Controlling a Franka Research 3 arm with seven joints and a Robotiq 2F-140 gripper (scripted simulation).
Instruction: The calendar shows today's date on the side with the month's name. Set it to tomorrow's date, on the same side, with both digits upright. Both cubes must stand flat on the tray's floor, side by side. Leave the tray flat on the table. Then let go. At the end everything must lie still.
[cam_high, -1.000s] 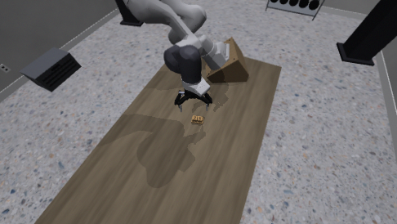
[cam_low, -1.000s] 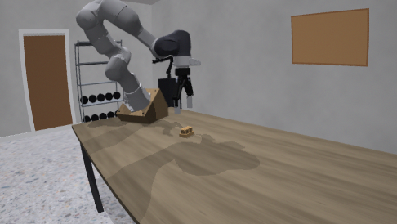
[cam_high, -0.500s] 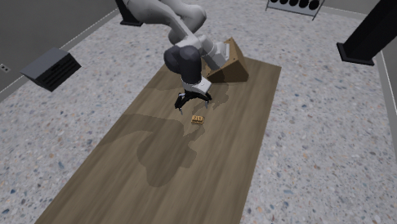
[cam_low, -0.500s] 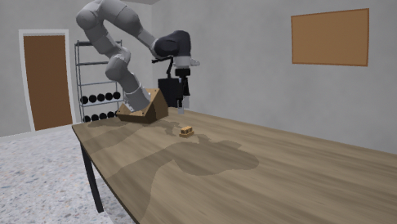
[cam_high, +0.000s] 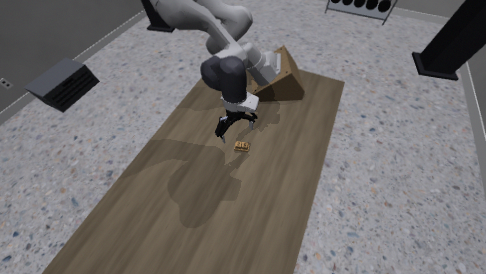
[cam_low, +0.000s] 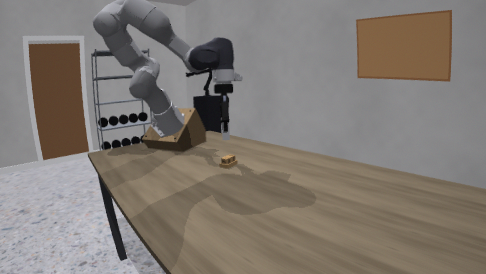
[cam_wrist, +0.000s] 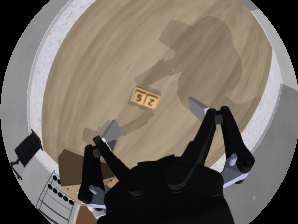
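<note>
The cube lies 120 mm below my hand. Also, from my hand: tray (20 mm to the left, 130 mm below).
</note>
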